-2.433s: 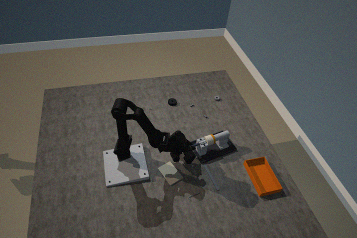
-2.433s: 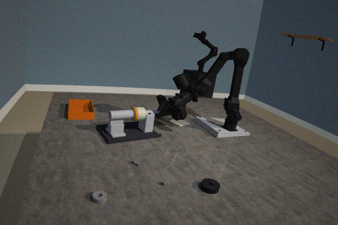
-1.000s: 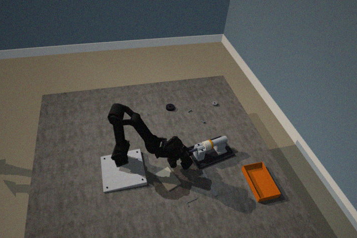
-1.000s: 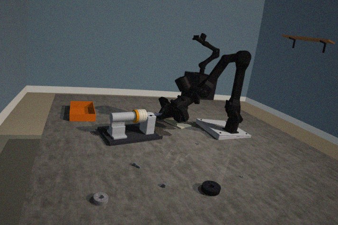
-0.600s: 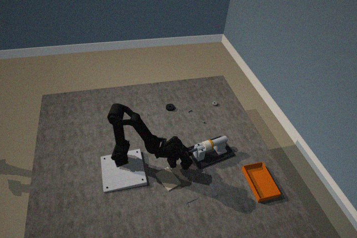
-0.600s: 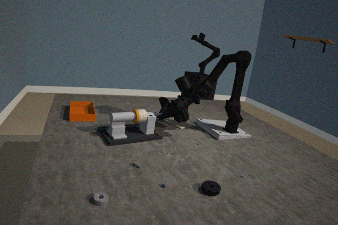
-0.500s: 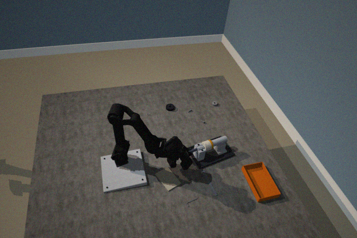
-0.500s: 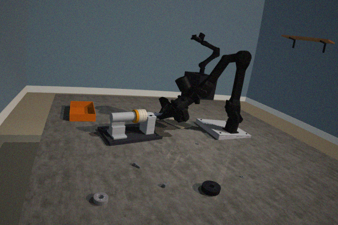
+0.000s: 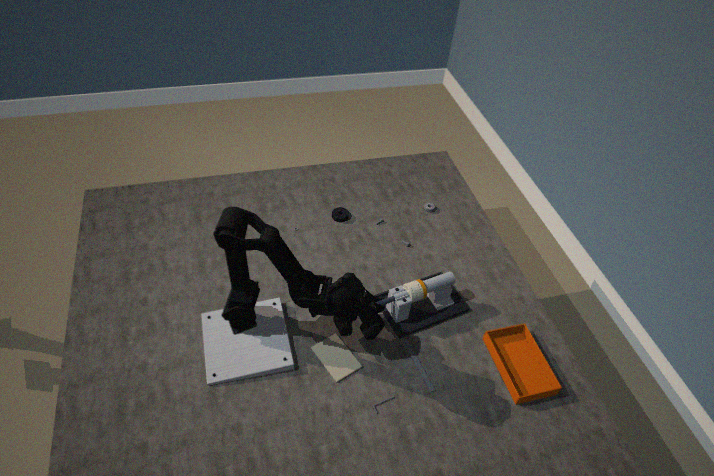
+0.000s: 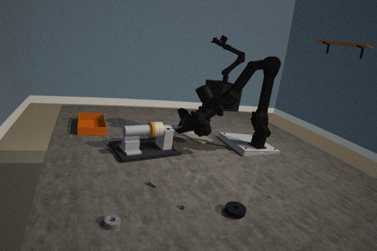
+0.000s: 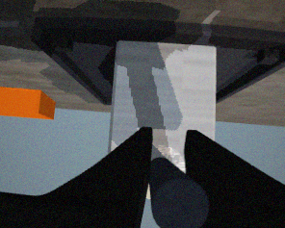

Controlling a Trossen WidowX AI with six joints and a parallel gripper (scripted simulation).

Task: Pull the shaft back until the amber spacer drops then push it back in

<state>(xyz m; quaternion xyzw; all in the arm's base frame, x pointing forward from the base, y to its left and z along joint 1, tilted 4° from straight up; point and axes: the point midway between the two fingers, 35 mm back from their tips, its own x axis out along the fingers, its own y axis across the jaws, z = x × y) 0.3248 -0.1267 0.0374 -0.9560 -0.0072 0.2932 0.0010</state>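
Right now the dark shaft is 60 mm ahead of my gripper tip and 20 mm above it. From my gripper tip the other things lie so: amber spacer (120 mm ahead, 20 mm above); pale card (160 mm behind, 60 mm to the right, 60 mm below); thin bar (170 mm to the right, 60 mm below, 30 mm ahead).
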